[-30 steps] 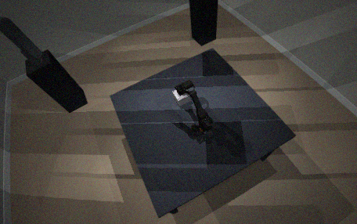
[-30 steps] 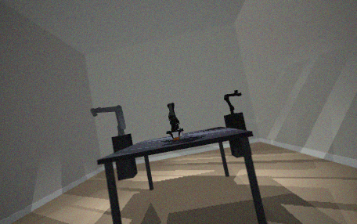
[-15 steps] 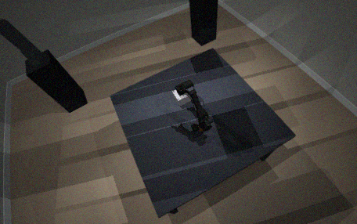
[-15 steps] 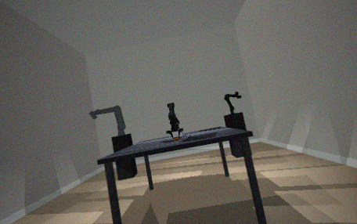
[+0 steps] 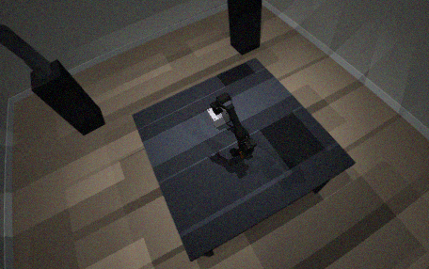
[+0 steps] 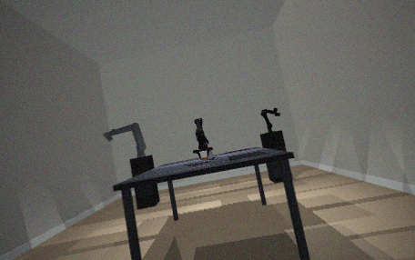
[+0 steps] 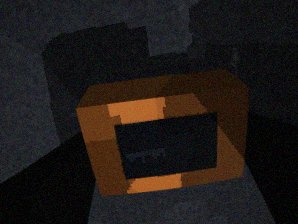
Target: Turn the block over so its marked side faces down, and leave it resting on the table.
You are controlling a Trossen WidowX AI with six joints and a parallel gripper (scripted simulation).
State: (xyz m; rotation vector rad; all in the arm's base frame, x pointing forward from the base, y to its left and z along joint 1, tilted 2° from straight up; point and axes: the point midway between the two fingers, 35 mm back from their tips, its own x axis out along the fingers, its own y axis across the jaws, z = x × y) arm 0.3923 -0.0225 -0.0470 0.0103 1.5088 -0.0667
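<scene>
Right now the orange block is 10 mm above my gripper tip.
</scene>
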